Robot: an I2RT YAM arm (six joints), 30 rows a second.
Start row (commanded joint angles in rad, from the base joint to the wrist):
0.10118, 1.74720, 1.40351, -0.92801, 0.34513, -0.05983
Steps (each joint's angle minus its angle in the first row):
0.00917, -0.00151, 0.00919, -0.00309, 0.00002, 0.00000
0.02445, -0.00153, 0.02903, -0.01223, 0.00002, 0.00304
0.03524, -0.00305, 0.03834, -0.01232, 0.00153, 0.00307
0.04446, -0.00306, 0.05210, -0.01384, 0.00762, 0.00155
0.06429, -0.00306, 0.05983, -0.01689, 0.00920, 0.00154
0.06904, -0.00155, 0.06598, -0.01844, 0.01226, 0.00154
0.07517, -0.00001, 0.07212, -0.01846, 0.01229, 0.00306
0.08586, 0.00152, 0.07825, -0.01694, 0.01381, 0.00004
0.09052, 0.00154, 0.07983, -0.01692, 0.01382, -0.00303
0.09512, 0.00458, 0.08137, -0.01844, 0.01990, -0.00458
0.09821, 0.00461, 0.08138, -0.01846, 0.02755, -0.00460
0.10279, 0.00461, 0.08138, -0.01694, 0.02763, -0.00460
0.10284, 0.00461, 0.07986, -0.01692, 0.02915, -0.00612
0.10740, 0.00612, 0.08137, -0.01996, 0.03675, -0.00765
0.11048, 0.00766, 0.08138, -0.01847, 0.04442, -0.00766
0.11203, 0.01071, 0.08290, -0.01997, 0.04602, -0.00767
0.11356, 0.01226, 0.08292, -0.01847, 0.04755, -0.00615
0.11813, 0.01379, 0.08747, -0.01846, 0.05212, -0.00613
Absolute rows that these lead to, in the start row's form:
0.11035, 1.74569, 1.41270, -0.93110, 0.34515, -0.05983
0.12563, 1.74567, 1.43254, -0.94024, 0.34515, -0.05679
0.13642, 1.74415, 1.44185, -0.94033, 0.34666, -0.05676
0.14564, 1.74414, 1.45561, -0.94185, 0.35275, -0.05828
0.16547, 1.74414, 1.46334, -0.94490, 0.35433, -0.05829
0.17022, 1.74565, 1.46949, -0.94645, 0.35739, -0.05829
0.17635, 1.74719, 1.47563, -0.94647, 0.35742, -0.05677
0.18704, 1.74872, 1.48176, -0.94495, 0.35894, -0.05979
0.19170, 1.74874, 1.48334, -0.94493, 0.35895, -0.06286
0.19630, 1.75178, 1.48488, -0.94645, 0.36503, -0.06441
0.19939, 1.75181, 1.48489, -0.94647, 0.37268, -0.06443
0.20397, 1.75181, 1.48489, -0.94495, 0.37276, -0.06443
0.20402, 1.75181, 1.48337, -0.94493, 0.37428, -0.06595
0.20858, 1.75332, 1.48488, -0.94797, 0.38188, -0.06748
0.21166, 1.75486, 1.48489, -0.94648, 0.38955, -0.06749
0.21321, 1.75791, 1.48641, -0.94798, 0.39115, -0.06750
0.21474, 1.75946, 1.48643, -0.94648, 0.39268, -0.06598
0.21931, 1.76099, 1.49098, -0.94647, 0.39725, -0.06596

